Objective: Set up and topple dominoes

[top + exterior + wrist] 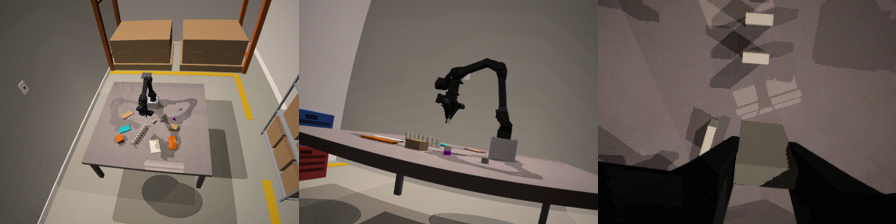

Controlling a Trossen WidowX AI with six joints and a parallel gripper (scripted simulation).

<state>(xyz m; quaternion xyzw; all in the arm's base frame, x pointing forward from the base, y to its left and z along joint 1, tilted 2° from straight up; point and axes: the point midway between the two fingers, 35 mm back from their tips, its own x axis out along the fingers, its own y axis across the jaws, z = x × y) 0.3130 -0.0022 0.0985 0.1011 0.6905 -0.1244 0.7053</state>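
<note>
Now: the brown box 310 mm to the left of my gripper tip and 140 mm below it. Round my gripper tip: tan card: 280 mm to the right, 160 mm below, 100 mm behind; cyan block: 240 mm to the right, 150 mm below, 110 mm ahead; cream sheet: 260 mm ahead, 160 mm below, 150 mm to the left.
</note>
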